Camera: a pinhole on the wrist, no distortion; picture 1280 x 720 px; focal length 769.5 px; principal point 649.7 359.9 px. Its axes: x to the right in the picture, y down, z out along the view. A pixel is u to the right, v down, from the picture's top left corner.
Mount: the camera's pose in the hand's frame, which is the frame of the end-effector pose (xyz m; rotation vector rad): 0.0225 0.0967 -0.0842 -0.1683 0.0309 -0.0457
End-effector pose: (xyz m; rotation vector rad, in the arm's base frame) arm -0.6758 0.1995 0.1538 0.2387 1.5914 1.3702
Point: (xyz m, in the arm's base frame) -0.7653 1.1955 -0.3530
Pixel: outside the picture
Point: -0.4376 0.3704 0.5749
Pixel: 184 580
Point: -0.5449 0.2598 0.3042
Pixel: 209 188
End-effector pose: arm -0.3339 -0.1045 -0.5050 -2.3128 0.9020 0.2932
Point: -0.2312 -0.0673 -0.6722
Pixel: outside the picture
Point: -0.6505 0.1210 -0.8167
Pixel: 212 436
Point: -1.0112 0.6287 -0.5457
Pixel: outside the picture
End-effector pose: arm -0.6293 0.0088 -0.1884 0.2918 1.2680 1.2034
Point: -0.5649 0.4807 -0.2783
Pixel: outside the picture
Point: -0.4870 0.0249 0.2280
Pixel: 50 510
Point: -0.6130 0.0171 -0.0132
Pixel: 62 339
